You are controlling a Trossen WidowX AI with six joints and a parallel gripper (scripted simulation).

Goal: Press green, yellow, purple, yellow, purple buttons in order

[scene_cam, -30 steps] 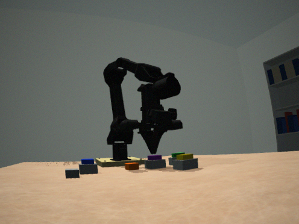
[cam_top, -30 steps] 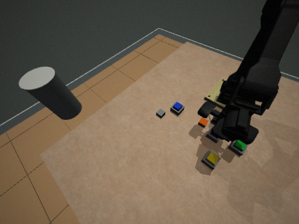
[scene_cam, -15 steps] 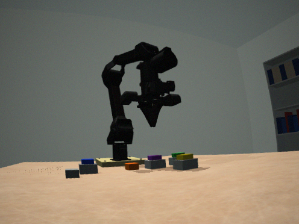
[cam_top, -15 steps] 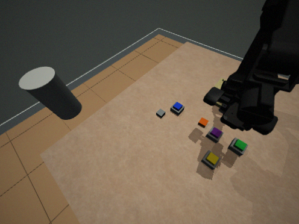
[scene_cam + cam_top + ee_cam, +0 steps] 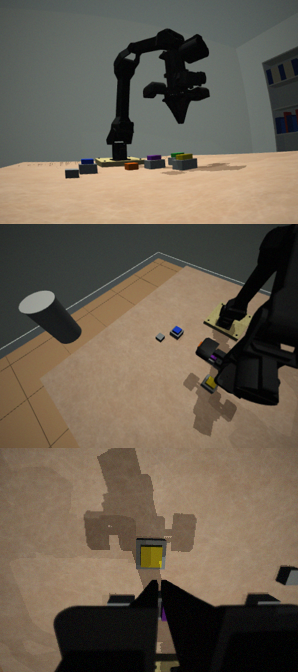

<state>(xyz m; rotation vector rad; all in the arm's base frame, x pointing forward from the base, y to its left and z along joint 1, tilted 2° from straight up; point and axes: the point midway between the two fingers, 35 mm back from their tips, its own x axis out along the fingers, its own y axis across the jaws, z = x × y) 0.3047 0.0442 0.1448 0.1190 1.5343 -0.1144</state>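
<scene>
My gripper tip is now 90 mm above the yellow button. The rest, counted from my gripper tip: purple button 110 mm behind, 90 mm below, 20 mm to the right; then green button 100 mm behind, 90 mm below, 70 mm to the left; then orange block 140 mm behind, 110 mm below, 80 mm to the right.
</scene>
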